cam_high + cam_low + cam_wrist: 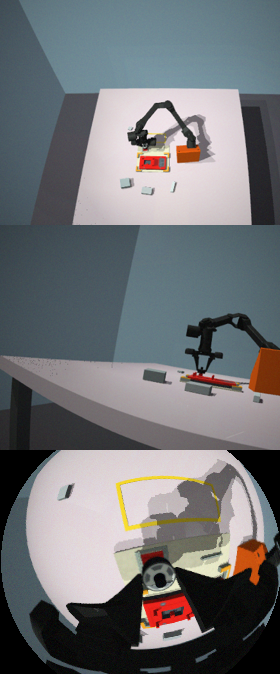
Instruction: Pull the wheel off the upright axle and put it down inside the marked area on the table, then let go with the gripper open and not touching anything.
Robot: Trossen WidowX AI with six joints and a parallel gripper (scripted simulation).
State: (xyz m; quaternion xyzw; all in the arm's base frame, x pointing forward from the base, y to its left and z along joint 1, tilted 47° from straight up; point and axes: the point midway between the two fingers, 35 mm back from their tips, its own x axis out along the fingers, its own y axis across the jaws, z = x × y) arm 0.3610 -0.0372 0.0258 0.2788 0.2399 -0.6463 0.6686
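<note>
My gripper tip is now right at the wheel. The rest, counted from my gripper tip: thin grey bar: 320 mm to the left, 220 mm behind, 30 mm below; upright axle: 10 mm below.
</note>
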